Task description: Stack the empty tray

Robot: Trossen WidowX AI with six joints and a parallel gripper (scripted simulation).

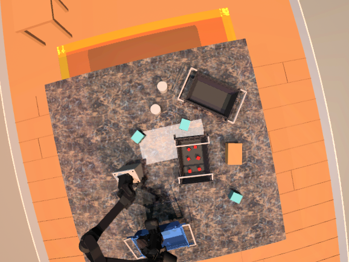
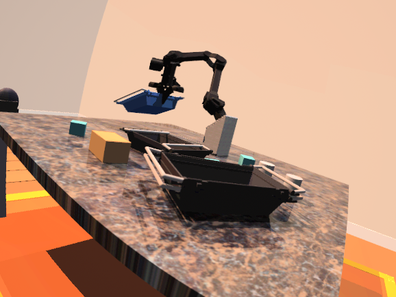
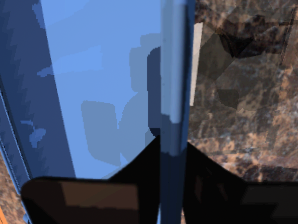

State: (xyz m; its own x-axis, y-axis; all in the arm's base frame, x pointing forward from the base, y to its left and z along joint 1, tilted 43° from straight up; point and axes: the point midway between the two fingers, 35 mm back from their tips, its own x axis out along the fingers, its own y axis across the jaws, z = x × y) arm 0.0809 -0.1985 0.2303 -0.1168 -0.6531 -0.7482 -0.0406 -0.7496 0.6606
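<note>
Right now the blue tray is 80 mm to the right of my gripper tip. Also, from my gripper tip: orange block (520 mm ahead, 230 mm to the left, 130 mm below).
</note>
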